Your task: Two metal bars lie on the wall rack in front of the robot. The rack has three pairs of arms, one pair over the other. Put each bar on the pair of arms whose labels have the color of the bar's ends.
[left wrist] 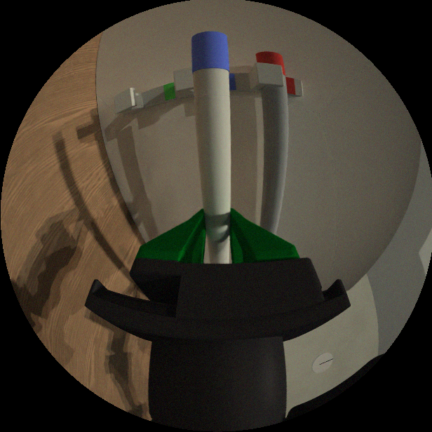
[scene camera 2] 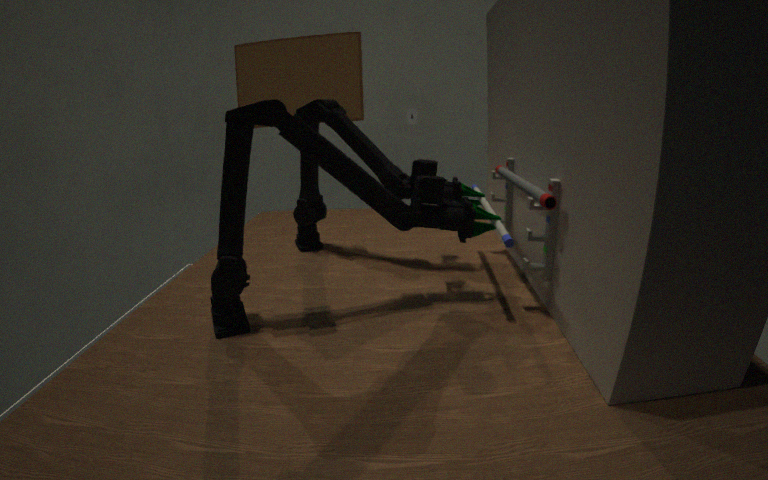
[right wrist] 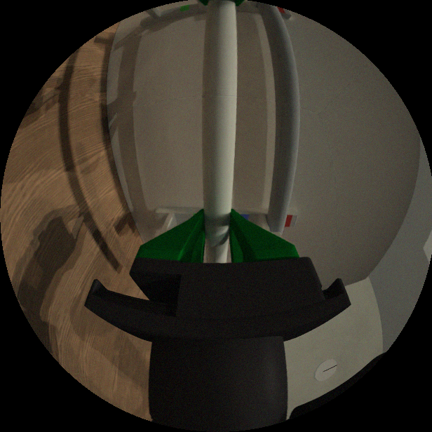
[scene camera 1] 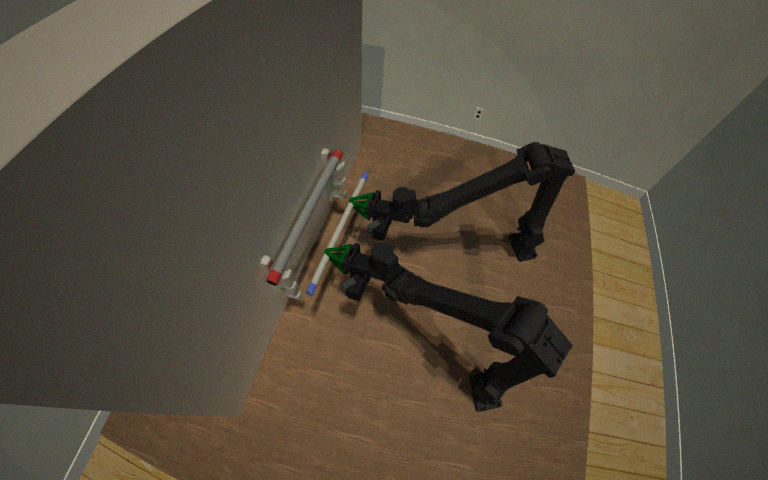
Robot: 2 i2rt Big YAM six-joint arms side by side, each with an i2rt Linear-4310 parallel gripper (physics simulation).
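Frame: origin at the left arm's base, x left, y ahead, z down, level; metres.
Seen in the pictures: left gripper, fingertip midpoint: point(scene camera 2: 484, 199) point(scene camera 1: 325, 252); right gripper, fingertip midpoint: point(scene camera 2: 500, 222) point(scene camera 1: 349, 201); left arm's base, origin of the base link: point(scene camera 2: 308, 245) point(scene camera 1: 484, 391); right arm's base, origin of the base link: point(scene camera 2: 230, 324) point(scene camera 1: 522, 247).
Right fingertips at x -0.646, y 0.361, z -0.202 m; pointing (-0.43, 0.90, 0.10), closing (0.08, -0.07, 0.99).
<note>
Pixels of each thing's top centre, then the offset from my right fingertips to it. Level surfaces: height alone.
- white bar with blue ends, middle of its top: point(scene camera 2: 489, 200) point(scene camera 1: 340, 221) dx +0.098, dy +0.037, dz -0.033 m
- rack, middle of its top: point(scene camera 2: 544, 179) point(scene camera 1: 332, 153) dx -0.108, dy +0.040, dz -0.124 m
- thicker grey bar with red ends, middle of its top: point(scene camera 2: 520, 177) point(scene camera 1: 307, 206) dx +0.074, dy +0.128, dz -0.095 m
- wooden surface, its level: dz +0.202 m
The white bar with blue ends point(scene camera 1: 338, 232) point(scene camera 2: 488, 208) point(left wrist: 214, 140) point(right wrist: 219, 100) is held off the wall, in front of the rack point(scene camera 2: 555, 226) point(left wrist: 152, 95). My left gripper point(scene camera 1: 327, 253) point(scene camera 2: 482, 198) point(left wrist: 217, 214) and my right gripper point(scene camera 1: 352, 202) point(scene camera 2: 498, 221) point(right wrist: 216, 215) are both shut on it, either side of its middle. The thicker grey bar with red ends point(scene camera 1: 305, 216) point(scene camera 2: 523, 183) point(left wrist: 275, 150) point(right wrist: 289, 125) lies on the top arms, by the red labels. The blue label point(left wrist: 232, 81) marks the middle arms, the green label point(left wrist: 169, 91) the lowest. In the left wrist view the held bar partly hides a middle arm.
The wall block point(scene camera 1: 237, 169) point(scene camera 2: 600, 169) carries the rack and rises above it. The wooden surface point(scene camera 1: 396, 396) point(scene camera 2: 339, 396) lies below the arms. The lower rack arms stick out beneath the red-ended bar, close to the held bar.
</note>
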